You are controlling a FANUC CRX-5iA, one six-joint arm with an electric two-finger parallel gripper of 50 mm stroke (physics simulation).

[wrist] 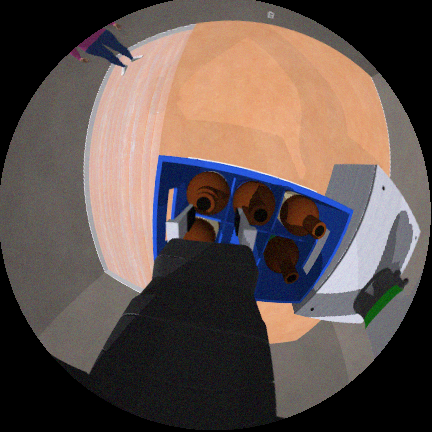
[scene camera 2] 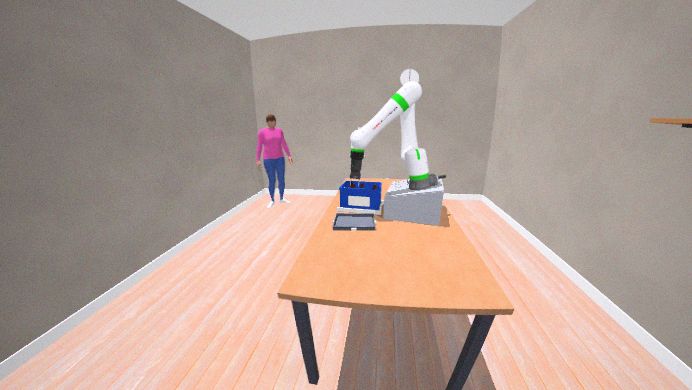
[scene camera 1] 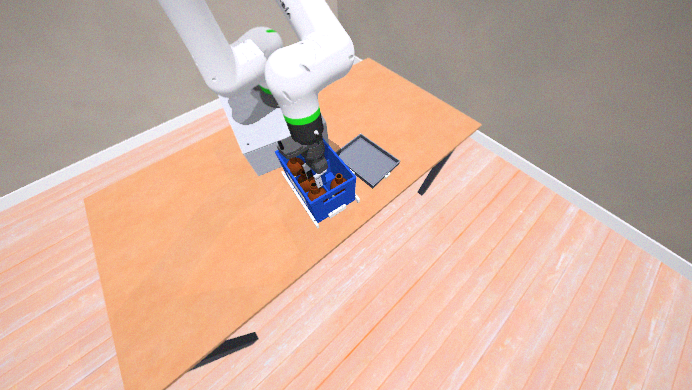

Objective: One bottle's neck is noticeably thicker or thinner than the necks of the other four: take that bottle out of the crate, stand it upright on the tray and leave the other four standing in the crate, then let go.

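Seen in the pictures: gripper, between the fingertips: [wrist: 214,213] [scene camera 2: 354,185] [scene camera 1: 315,181]; arm's base, origin of its link: [wrist: 373,290] [scene camera 2: 420,186].
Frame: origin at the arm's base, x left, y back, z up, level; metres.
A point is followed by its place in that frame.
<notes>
The blue crate [scene camera 1: 350,190] @(y -0.523, x -0.133, z -0.097 m) [scene camera 2: 345,198] @(y -0.490, x -0.100, z -0.105 m) [wrist: 157,200] @(y -0.489, x -0.232, z -0.028 m) holds five brown bottles, all upright in their compartments. In the wrist view, three stand in the far row: left bottle [wrist: 209,185] @(y -0.430, x -0.242, z -0.073 m), middle bottle [wrist: 255,197] @(y -0.365, x -0.222, z -0.075 m) and right bottle [wrist: 298,212] @(y -0.292, x -0.197, z -0.081 m). In the near row are a right bottle [wrist: 281,254] @(y -0.312, x -0.120, z -0.081 m) and a left bottle [wrist: 201,232] @(y -0.454, x -0.162, z -0.088 m), its neck hidden by the gripper. I cannot tell which neck differs. My gripper [scene camera 1: 313,177] @(y -0.421, x -0.208, z -0.046 m) [scene camera 2: 356,183] @(y -0.421, x -0.208, z -0.046 m) [wrist: 214,213] @(y -0.421, x -0.208, z -0.046 m) is open and empty, low over the crate's left end, its fingers among the bottles. The grey tray [scene camera 1: 370,160] @(y -0.457, x 0.101, z -0.197 m) [scene camera 2: 354,221] @(y -0.438, x 0.078, z -0.198 m) is empty beside the crate.
The grey robot pedestal [scene camera 1: 264,162] @(y -0.132, x -0.245, z -0.133 m) [scene camera 2: 412,205] @(y -0.080, x 0.109, z -0.087 m) [wrist: 357,230] @(y -0.162, x -0.171, z -0.047 m) stands close by the crate's right end in the wrist view. The wooden table [scene camera 1: 210,240] @(y -0.207, x -0.605, z -0.202 m) [scene camera 2: 395,265] @(y -0.278, x 0.530, z -0.203 m) has an edge near crate and tray. A person [scene camera 2: 273,145] [wrist: 102,45] stands beyond the table.
</notes>
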